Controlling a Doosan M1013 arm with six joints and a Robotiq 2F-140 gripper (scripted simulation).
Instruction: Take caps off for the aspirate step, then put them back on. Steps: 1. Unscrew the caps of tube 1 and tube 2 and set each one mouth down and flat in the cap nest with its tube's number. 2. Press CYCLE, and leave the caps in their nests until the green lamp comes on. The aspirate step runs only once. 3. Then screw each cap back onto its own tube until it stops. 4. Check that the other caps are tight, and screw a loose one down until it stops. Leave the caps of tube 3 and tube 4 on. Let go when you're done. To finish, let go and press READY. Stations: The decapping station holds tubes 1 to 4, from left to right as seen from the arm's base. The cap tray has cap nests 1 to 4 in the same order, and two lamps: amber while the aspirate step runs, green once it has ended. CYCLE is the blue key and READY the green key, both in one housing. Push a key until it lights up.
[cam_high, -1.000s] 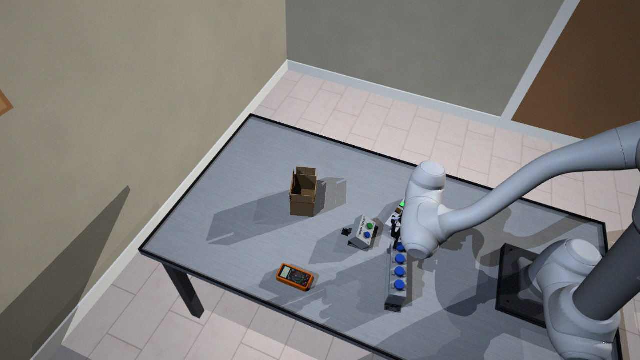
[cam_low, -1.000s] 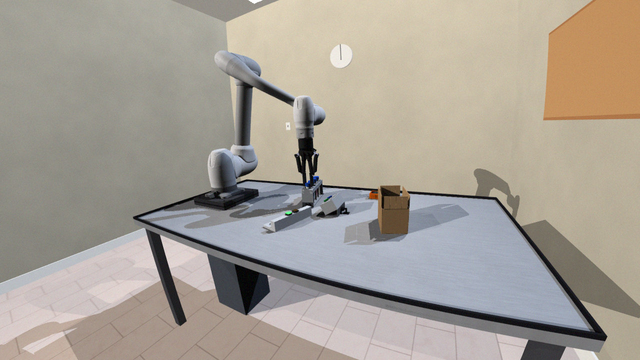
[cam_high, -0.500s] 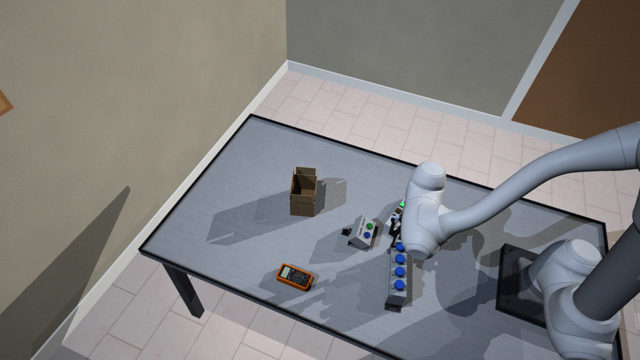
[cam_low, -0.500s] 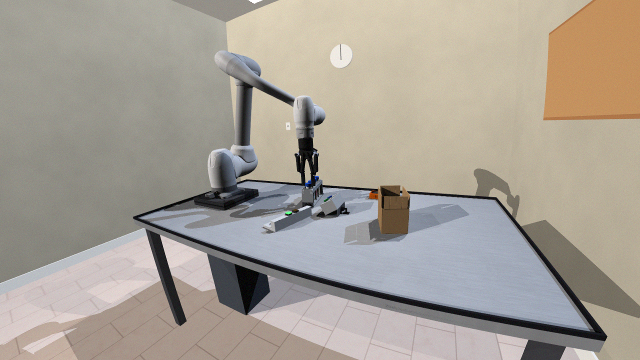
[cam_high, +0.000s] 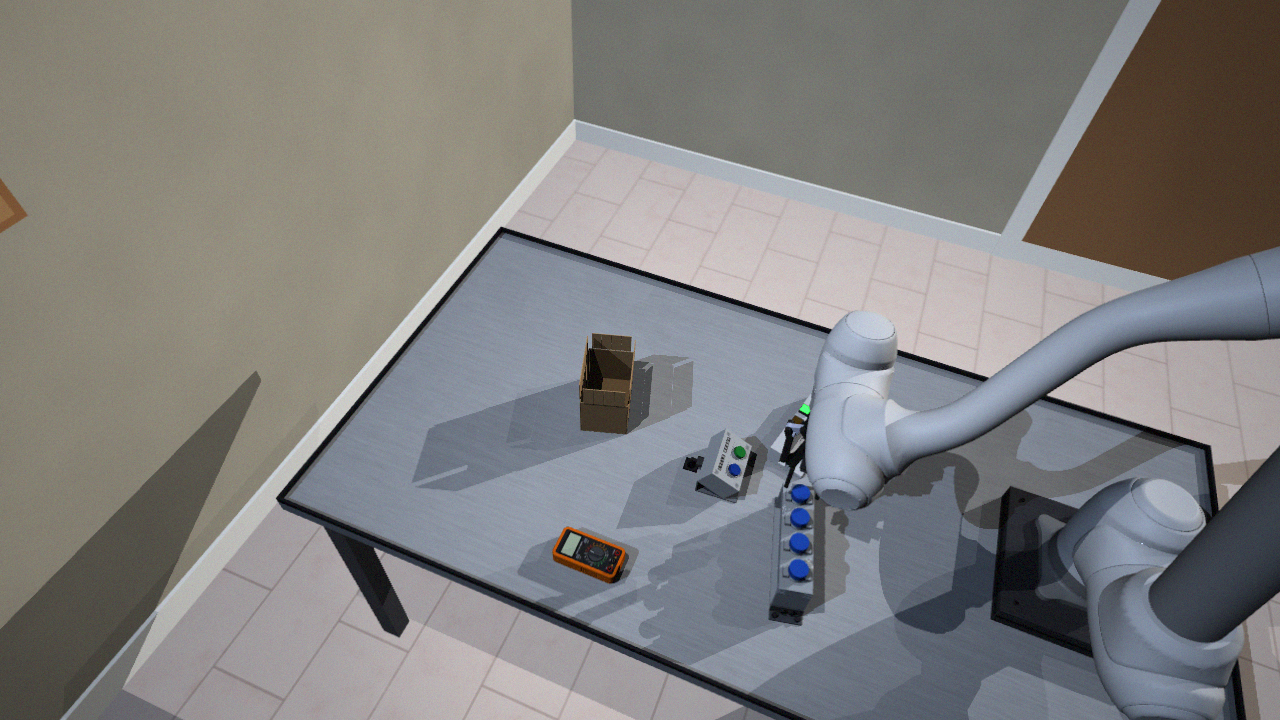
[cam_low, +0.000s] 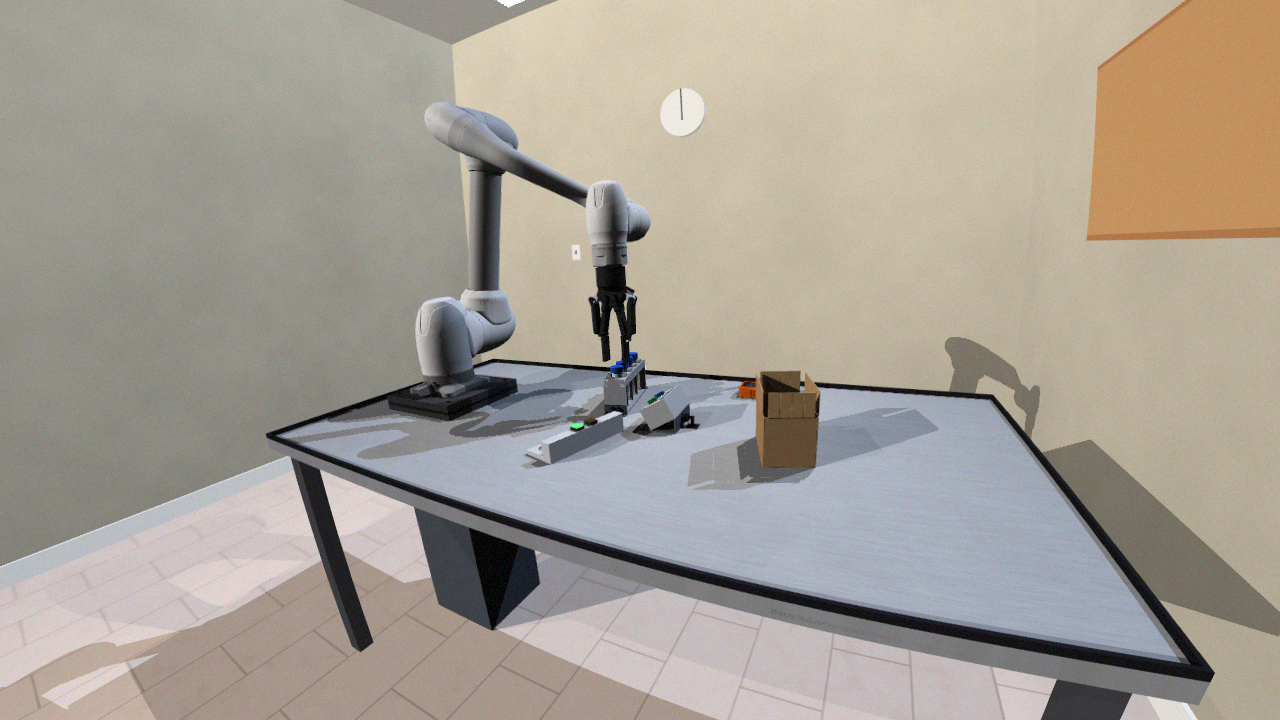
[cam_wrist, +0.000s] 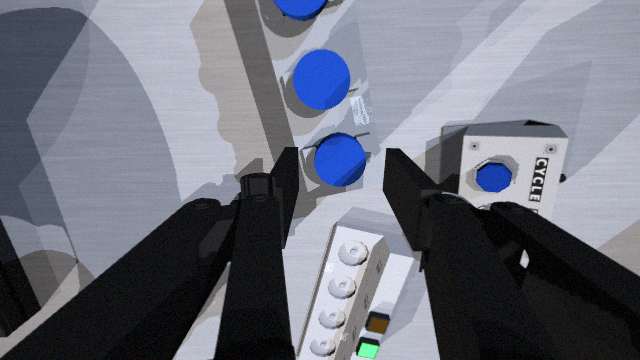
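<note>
The green key lies 130 mm ahead of my hand, 80 mm to the right of it and 100 mm below it. The rest, counted from my hand: orange multimeter (350 mm ahead, 220 mm to the left, 150 mm below); key housing (150 mm ahead, 60 mm to the right, 110 mm below); blue key (130 mm ahead, 40 mm to the right, 100 mm below).
</note>
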